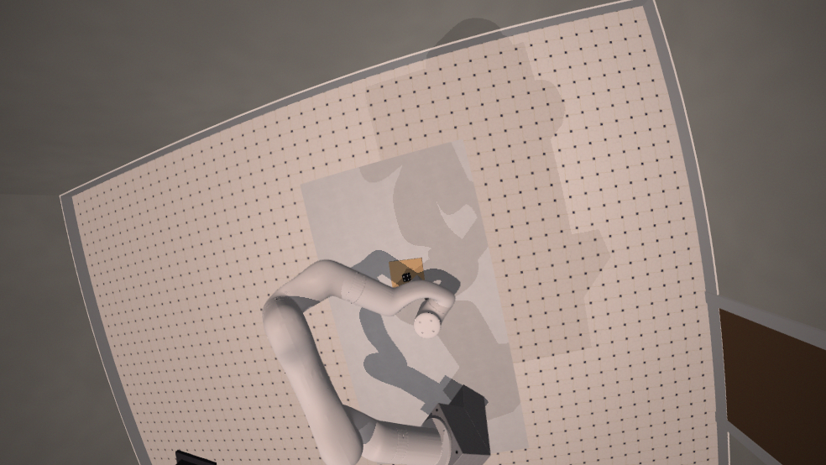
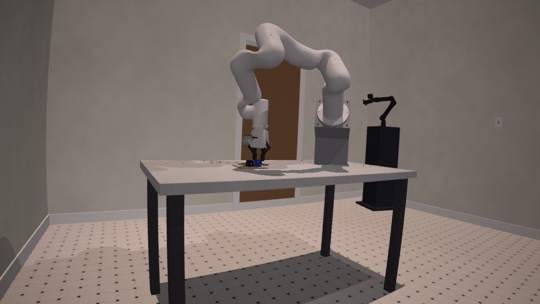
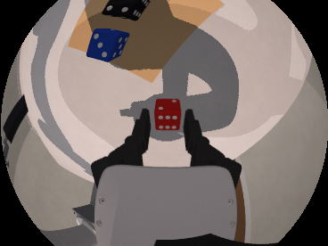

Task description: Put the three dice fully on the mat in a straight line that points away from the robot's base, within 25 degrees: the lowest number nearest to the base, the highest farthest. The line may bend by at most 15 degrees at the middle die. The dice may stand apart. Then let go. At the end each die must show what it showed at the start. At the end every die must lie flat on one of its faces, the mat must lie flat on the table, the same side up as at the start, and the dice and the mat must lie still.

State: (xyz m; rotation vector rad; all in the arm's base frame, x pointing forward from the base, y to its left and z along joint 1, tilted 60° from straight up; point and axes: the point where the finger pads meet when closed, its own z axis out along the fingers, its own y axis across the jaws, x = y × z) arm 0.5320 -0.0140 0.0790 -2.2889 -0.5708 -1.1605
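Right now the red die is 30 mm below my hand. From my hand the other things lie so: black die (120 mm to the left, 70 mm ahead, 20 mm below); then blue die (110 mm to the left, 20 mm below, 20 mm ahead); then tan mat (120 mm to the left, 70 mm ahead, 40 mm below).
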